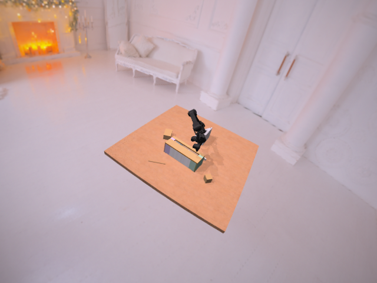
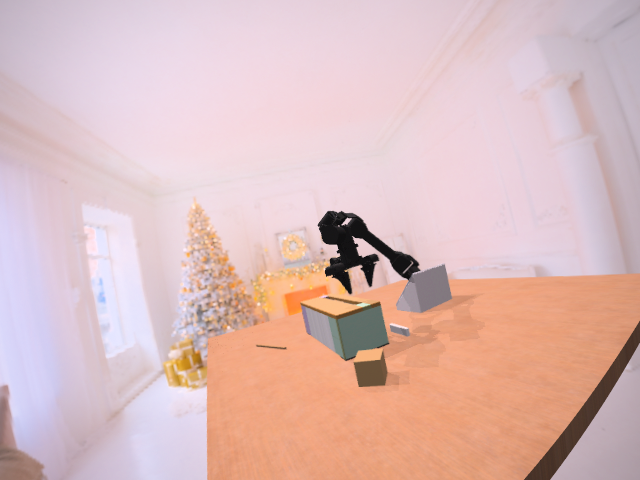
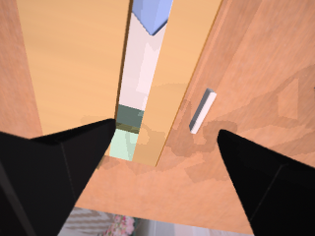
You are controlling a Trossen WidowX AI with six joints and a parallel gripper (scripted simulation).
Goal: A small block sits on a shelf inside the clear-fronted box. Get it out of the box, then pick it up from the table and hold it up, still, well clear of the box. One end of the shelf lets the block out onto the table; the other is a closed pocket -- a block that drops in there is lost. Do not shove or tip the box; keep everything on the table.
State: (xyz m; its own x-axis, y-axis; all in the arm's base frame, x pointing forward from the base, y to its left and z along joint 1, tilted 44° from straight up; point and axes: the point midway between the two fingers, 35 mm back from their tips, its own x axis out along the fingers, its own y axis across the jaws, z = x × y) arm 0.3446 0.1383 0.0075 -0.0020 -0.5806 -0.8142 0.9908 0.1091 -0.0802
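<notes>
The small blue block lies 8 cm to the right of my gripper tip, 7 cm below it and 3 cm ahead of it. From my gripper tip the other things lie so: tan cube 22 cm to the left, 14 cm ahead, 13 cm below; thin stick 27 cm to the right, 27 cm ahead, 16 cm below.
</notes>
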